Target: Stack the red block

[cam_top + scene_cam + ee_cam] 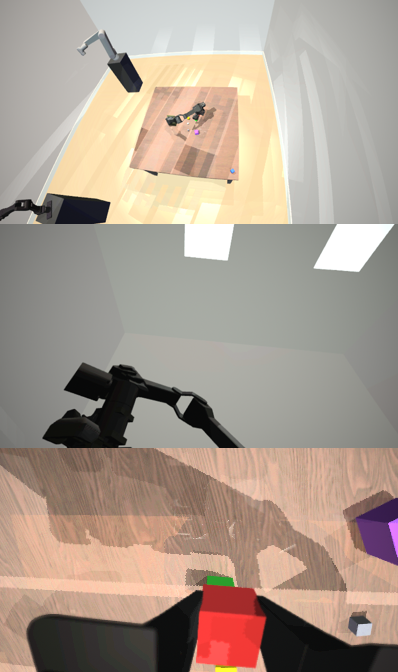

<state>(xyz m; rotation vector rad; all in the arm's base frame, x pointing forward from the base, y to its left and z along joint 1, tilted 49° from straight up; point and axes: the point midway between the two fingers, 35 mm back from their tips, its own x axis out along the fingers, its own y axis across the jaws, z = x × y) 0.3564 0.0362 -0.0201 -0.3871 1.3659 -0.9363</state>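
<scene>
Right now the yellow thing is 150 mm behind my gripper tip, 110 mm below it and 30 mm to the left of it. Round my gripper tip: purple block (170 mm to the right, 100 mm below, 20 mm behind); red block (10 mm behind, 10 mm above); small white thing (150 mm behind, 110 mm below, 40 mm to the right).
</scene>
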